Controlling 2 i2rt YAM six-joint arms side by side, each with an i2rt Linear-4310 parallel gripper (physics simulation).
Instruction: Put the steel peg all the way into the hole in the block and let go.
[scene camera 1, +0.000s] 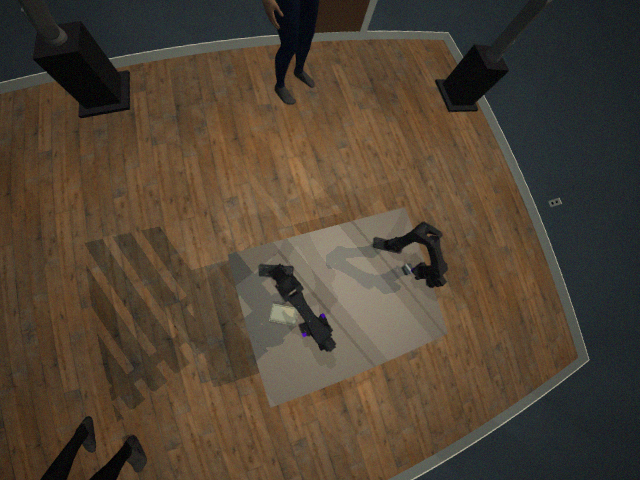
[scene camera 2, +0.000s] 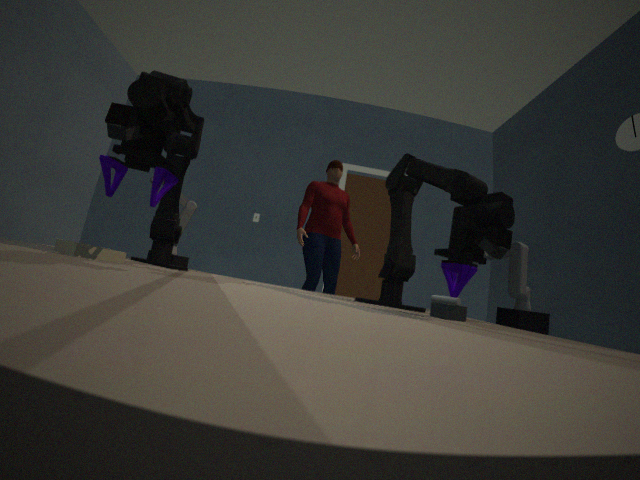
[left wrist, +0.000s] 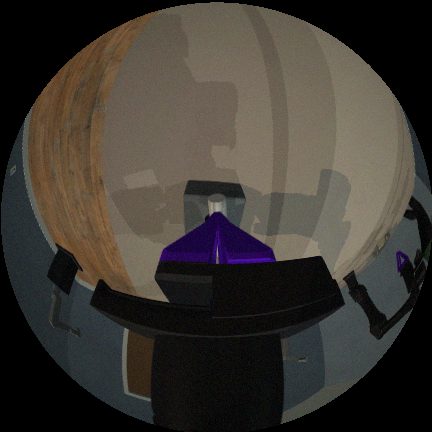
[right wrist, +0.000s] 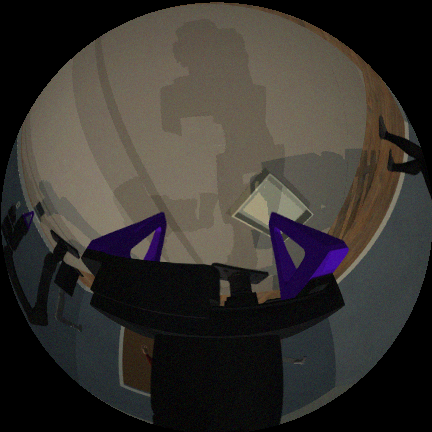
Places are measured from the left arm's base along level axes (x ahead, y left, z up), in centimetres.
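Where they show: left gripper, between the fingertips: (scene camera 1: 411, 271) (scene camera 2: 453, 297) (left wrist: 216, 217) (right wrist: 33, 211); right gripper, between the fingertips: (scene camera 2: 130, 201) (left wrist: 397, 251) (right wrist: 217, 217); left arm's base, origin of its link: (scene camera 1: 387, 245) (scene camera 2: 389, 306) (right wrist: 63, 243); right arm's base, origin of its link: (scene camera 1: 276, 271) (scene camera 2: 158, 265) (left wrist: 349, 276) (right wrist: 238, 273).
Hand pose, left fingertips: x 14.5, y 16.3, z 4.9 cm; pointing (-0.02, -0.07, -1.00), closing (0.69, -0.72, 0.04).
Each offset is from my left fingertips to the top centre of the thing. "*": to the spot under its first point. Level surfaces: height alone.
The grey block @(dx -1.4, dy -0.8, dz -1.6 cm) (scene camera 1: 405, 269) (scene camera 2: 448, 312) (left wrist: 193, 206) stands on the pale table surface @(dz -4.9 cm) (scene camera 1: 385, 330). The steel peg @(dx -1.4, dy -1.6, dz +0.3 cm) (scene camera 2: 443, 298) (left wrist: 216, 204) lies on its side across the block's top, not upright in the hole. In the left wrist view a bit of the dark hole @(* dx -2.2, dy -0.7, dz -2.4 cm) (left wrist: 206, 218) shows left of the peg; the purple fingers hide the rest. My left gripper (scene camera 2: 454, 295) (left wrist: 216, 217) is shut and empty, its tips at or just above the peg; contact cannot be told. My right gripper (scene camera 1: 313, 325) (scene camera 2: 131, 200) (right wrist: 217, 217) is open and empty, high above the surface, far from the block.
A pale, shallow square tray @(dx +38.8, dy -73.3, dz -2.4 cm) (scene camera 2: 111, 255) (right wrist: 291, 193) lies below my right arm, at the left in both scene views. A person (scene camera 2: 326, 211) stands behind the table. Two dark pedestals (scene camera 1: 82, 72) (scene camera 1: 473, 77) stand on the floor, away from the table.
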